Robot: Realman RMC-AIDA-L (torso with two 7-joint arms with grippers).
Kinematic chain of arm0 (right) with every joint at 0, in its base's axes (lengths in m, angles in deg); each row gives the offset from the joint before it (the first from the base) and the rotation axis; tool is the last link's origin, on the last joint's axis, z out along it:
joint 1: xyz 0 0 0.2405 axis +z
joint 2: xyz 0 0 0 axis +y
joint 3: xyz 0 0 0.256 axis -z
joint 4: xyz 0 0 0 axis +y
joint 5: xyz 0 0 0.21 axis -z
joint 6: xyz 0 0 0 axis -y
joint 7: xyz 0 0 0.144 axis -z
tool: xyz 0 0 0
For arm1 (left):
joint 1: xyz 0 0 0.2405 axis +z
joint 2: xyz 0 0 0 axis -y
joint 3: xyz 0 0 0.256 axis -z
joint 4: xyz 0 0 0 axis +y
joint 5: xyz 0 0 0.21 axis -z
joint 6: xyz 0 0 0 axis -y
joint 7: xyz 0 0 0.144 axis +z
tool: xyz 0 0 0
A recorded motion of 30 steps. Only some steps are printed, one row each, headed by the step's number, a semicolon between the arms.
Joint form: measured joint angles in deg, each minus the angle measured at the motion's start. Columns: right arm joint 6, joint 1, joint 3, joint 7, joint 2, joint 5, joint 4; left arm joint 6, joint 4, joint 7, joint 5, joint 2, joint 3, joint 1.
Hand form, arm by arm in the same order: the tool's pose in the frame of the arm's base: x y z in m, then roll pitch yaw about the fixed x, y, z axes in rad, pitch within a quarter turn. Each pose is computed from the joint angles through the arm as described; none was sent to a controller.
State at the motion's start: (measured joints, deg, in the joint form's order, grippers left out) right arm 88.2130 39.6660 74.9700 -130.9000 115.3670 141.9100 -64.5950; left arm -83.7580 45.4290 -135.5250 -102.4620 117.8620 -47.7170 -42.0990
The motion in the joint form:
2: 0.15 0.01 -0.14 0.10 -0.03 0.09 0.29; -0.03 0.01 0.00 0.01 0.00 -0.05 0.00
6: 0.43 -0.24 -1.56 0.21 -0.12 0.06 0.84; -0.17 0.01 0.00 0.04 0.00 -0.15 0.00
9: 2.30 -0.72 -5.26 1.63 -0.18 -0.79 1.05; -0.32 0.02 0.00 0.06 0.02 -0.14 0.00
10: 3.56 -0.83 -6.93 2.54 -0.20 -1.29 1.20; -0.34 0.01 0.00 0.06 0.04 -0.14 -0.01
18: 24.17 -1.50 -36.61 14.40 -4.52 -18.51 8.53; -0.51 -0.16 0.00 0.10 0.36 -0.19 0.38
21: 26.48 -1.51 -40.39 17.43 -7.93 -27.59 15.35; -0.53 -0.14 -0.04 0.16 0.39 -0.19 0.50
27: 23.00 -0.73 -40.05 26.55 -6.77 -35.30 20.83; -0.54 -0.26 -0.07 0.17 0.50 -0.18 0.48
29: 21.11 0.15 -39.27 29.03 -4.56 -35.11 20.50; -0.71 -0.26 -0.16 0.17 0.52 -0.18 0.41
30: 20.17 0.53 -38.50 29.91 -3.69 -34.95 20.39; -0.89 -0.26 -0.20 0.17 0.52 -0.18 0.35
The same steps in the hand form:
2: 0.1946 0.3718 0.0042 -2.8329 -0.2606 -0.5757; -0.1507 0.4016 0.0277 2.7829 -0.5749 1.1833
6: 0.1991 0.3717 0.0073 -2.8327 -0.2458 -0.5991; -0.1504 0.4011 0.0274 2.7817 -0.5721 1.1817
9: 0.2035 0.3699 0.0155 -2.8562 -0.2074 -0.6204; -0.1502 0.4008 0.0273 2.7797 -0.5707 1.1812
10: 0.2047 0.3681 0.0189 -2.8752 -0.1939 -0.6244; -0.1501 0.4007 0.0271 2.7790 -0.5702 1.1813
18: 0.2088 0.3443 0.0968 3.0603 0.2643 -0.6595; -0.1520 0.3982 0.0243 2.7690 -0.5644 1.1932
21: 0.2072 0.3442 0.1192 2.9721 0.4396 -0.6501; -0.1526 0.3978 0.0243 2.7671 -0.5646 1.1963
27: 0.1951 0.3532 0.1076 2.9809 0.6186 -0.5304; -0.1524 0.3975 0.0232 2.7631 -0.5627 1.1999
29: 0.1859 0.3569 0.0918 2.9991 0.6310 -0.4826; -0.1517 0.3972 0.0230 2.7602 -0.5600 1.1996
30: 0.1819 0.3584 0.0843 3.0047 0.6278 -0.4650; -0.1512 0.3970 0.0230 2.7581 -0.5577 1.1984

